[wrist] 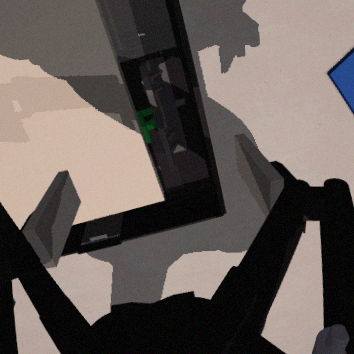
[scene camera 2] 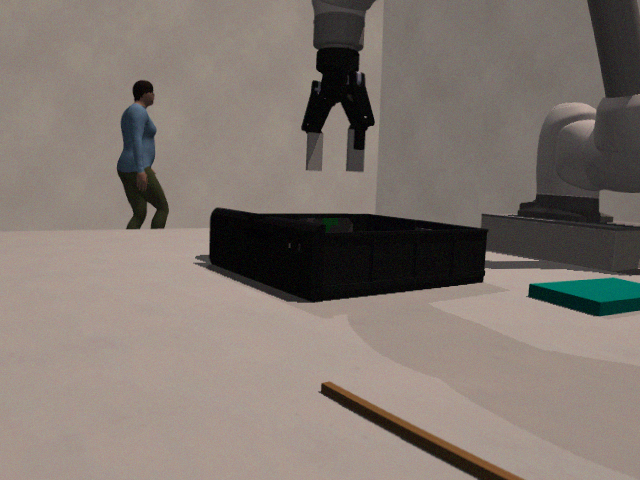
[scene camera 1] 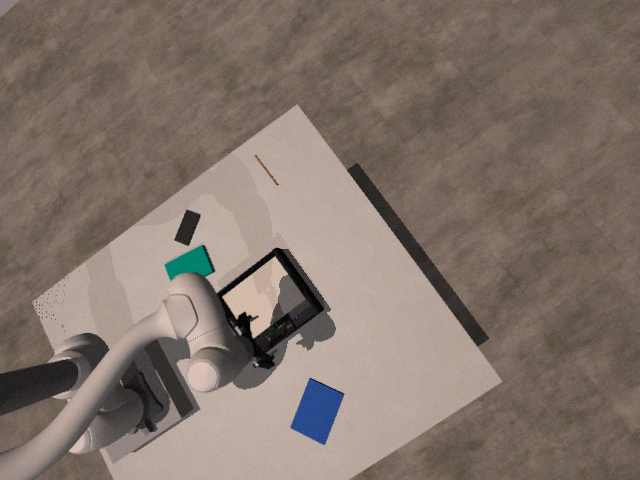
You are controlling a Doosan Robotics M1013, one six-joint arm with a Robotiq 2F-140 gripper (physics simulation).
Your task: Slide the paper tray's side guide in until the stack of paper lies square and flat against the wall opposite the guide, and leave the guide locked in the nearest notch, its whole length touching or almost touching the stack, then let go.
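Pixels of known places: gripper, fingertip midpoint: (wrist: 153,169) (scene camera 2: 333,171) (scene camera 1: 264,334); arm's base, link origin: (scene camera 2: 565,219) (scene camera 1: 136,402).
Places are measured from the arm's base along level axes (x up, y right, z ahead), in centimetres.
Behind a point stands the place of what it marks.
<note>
The black paper tray (scene camera 1: 302,281) @(y 4.1, x -4.8, z 83.6 cm) (scene camera 2: 403,258) @(y -12.9, x -4.0, z 69.5 cm) (wrist: 192,207) @(y 12.7, x -3.1, z 50.7 cm) stands on the table. The pale paper stack (scene camera 1: 253,294) @(y -4.5, x -4.5, z 64.4 cm) (wrist: 100,165) @(y 3.5, x -4.5, z 59.9 cm) lies inside, close to the upper-left wall in scene camera 1; walls hide it in scene camera 2. The dark side guide runs along the stack's other side, with a green part (scene camera 1: 275,327) @(y 11.9, x -2.6, z 64.1 cm) (scene camera 2: 329,223) @(y 10.6, x -1.5, z 64.1 cm) (wrist: 146,122) @(y 11.2, x -1.5, z 64.1 cm). Its contact with the stack and its notch cannot be made out. My gripper (scene camera 1: 261,339) @(y 11.5, x 7.6, z 63.1 cm) (scene camera 2: 334,164) @(y 11.5, x 7.6, z 63.1 cm) (wrist: 153,169) @(y 11.5, x 7.6, z 63.1 cm) is open and empty, above the tray's rim. In the wrist view its fingers lie either side of the guide's end of the tray.
A teal block (scene camera 1: 188,262) @(y -34.5, x -6.8, z 48.5 cm) (scene camera 2: 589,297) @(y -34.3, x -6.9, z 56.3 cm) and a black block (scene camera 1: 187,227) @(y -48.0, x -7.9, z 56.8 cm) lie beyond the stack's side of the tray. A blue block (scene camera 1: 317,411) @(y 47.3, x -7.9, z 56.0 cm) (wrist: 345,82) @(y 37.9, x -7.9, z 59.5 cm) lies on the guide's side. A wooden stick (scene camera 1: 266,169) @(y -44.7, x -8.0, z 100.9 cm) (scene camera 2: 413,431) @(y -45.2, x -8.0, z 100.9 cm) lies farther off. A person (scene camera 2: 136,139) stands behind the table.
</note>
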